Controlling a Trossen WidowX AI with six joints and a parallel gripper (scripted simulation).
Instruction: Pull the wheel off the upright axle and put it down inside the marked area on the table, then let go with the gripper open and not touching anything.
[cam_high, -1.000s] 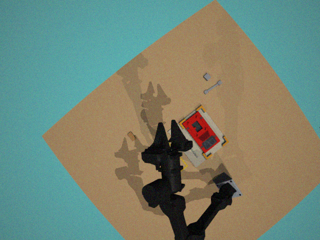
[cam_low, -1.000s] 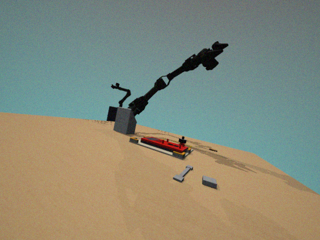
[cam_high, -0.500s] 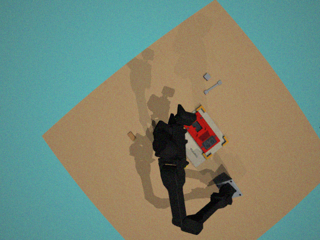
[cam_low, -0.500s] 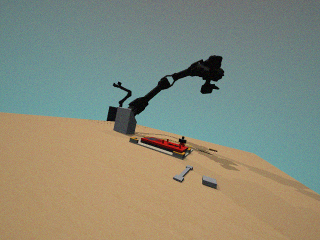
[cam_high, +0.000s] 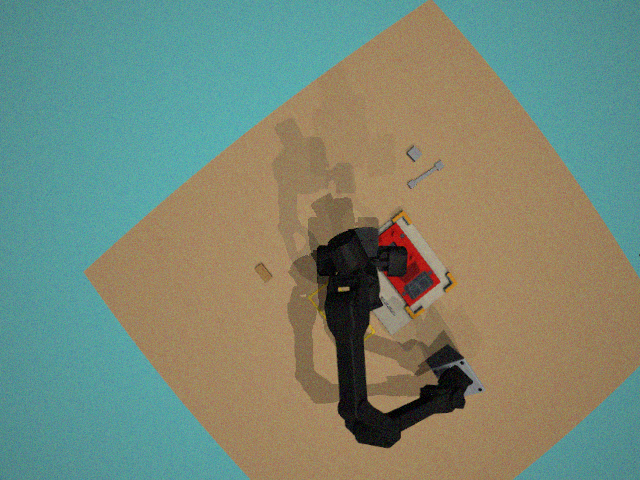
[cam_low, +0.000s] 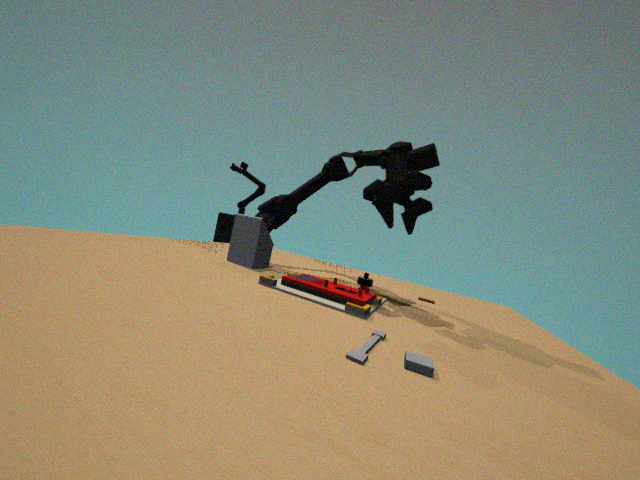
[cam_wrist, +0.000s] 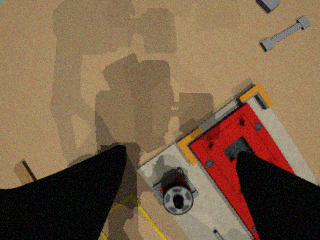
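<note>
Now: gripper tip 6 cm past the wheel, 5 cm to the right of it and 14 cm above it. Also, from my gripper tip: tan block (12 cm ahead, 22 cm to the left, 18 cm below); grey dumbbell-shaped bar (1 cm behind, 27 cm to the right, 18 cm below); grey block (6 cm ahead, 29 cm to the right, 18 cm below).
</note>
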